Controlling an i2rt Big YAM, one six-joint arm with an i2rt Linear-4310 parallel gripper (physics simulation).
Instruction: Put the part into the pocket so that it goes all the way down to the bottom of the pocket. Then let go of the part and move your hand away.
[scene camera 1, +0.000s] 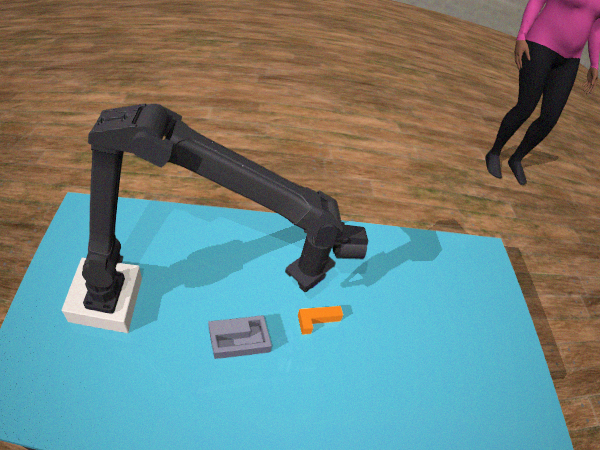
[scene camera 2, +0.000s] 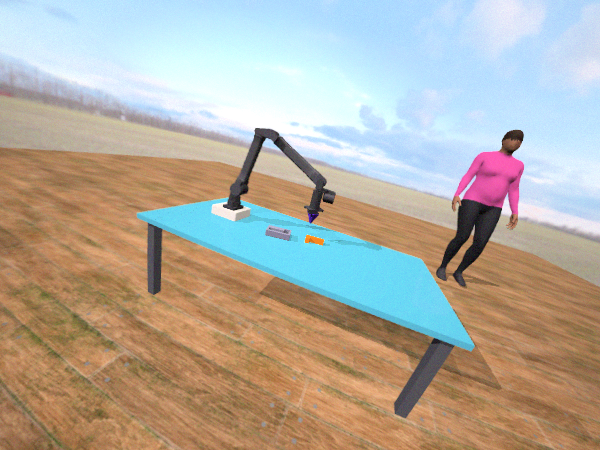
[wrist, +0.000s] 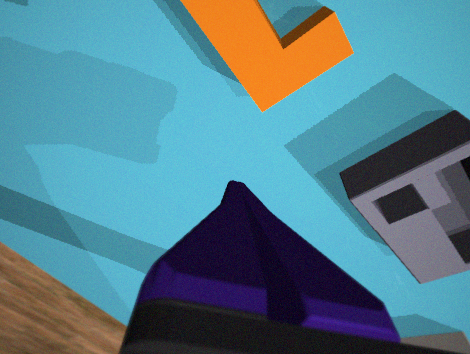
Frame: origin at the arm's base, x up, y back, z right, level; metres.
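Where they show: gripper, fingertip midpoint: (scene camera 1: 303, 288) (scene camera 2: 310, 223) (wrist: 232, 192); arm's base at its link origin: (scene camera 1: 104, 292) (scene camera 2: 233, 207).
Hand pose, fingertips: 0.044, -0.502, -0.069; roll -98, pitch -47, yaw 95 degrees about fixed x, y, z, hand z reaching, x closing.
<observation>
Things, the pixels of their top centre, and the offset from my fingertips, as dx, dy, dz. Level surfaces: height alone.
- orange L-shaped block at its top centre: (scene camera 1: 322, 317) (scene camera 2: 315, 238) -0.071, -0.061, +0.033
- grey block with the L-shaped pocket, top centre: (wrist: 446, 227) (scene camera 1: 239, 333) (scene camera 2: 279, 229) -0.065, +0.143, +0.111
- blue table at its surface level: dx -0.101
The part is an orange L-shaped block (scene camera 1: 321, 315) (scene camera 2: 314, 240) (wrist: 265, 65). It lies on the blue table, to the right of the pocket block in scene camera 1. The grey block with the L-shaped pocket (scene camera 1: 231, 327) (scene camera 2: 278, 234) (wrist: 395, 250) stands apart from it, and its pocket is empty. My gripper (scene camera 2: 311, 222) (wrist: 232, 192) is shut with its purple fingertips together and nothing between them. It hangs above the table, behind the orange part as scene camera 1 sees it, and does not touch it. The fingertips are hidden behind the gripper body in scene camera 1.
The arm's white base block (scene camera 1: 72, 320) (scene camera 2: 230, 213) stands at the left of the blue table (scene camera 1: 400, 380) (scene camera 2: 370, 280). A person in a pink top (scene camera 1: 562, 27) (scene camera 2: 492, 177) is on the wooden floor beyond the table's right side.
</observation>
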